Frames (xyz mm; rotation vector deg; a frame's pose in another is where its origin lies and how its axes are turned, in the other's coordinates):
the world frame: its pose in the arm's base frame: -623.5 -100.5 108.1 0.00 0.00 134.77
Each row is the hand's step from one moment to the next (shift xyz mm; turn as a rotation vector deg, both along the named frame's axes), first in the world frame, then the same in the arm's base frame.
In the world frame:
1: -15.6 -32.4 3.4 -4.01 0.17 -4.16
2: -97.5 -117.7 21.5 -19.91 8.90 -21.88
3: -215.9 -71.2 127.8 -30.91 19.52 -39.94
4: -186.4 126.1 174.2 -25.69 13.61 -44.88
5: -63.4 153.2 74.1 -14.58 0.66 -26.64
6: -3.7 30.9 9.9 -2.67 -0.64 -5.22
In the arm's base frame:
1: 34.0 11.7 3.4 2.70 -2.97 -4.16
2: 152.2 13.7 21.5 7.70 -20.40 -21.88
3: 202.6 -103.1 127.8 7.91 -35.69 -39.94
4: 41.8 -221.1 174.2 8.43 -27.82 -44.88
5: -64.1 -152.9 74.1 9.80 -10.82 -26.64
6: -19.3 -24.4 9.9 2.33 -1.44 -5.22

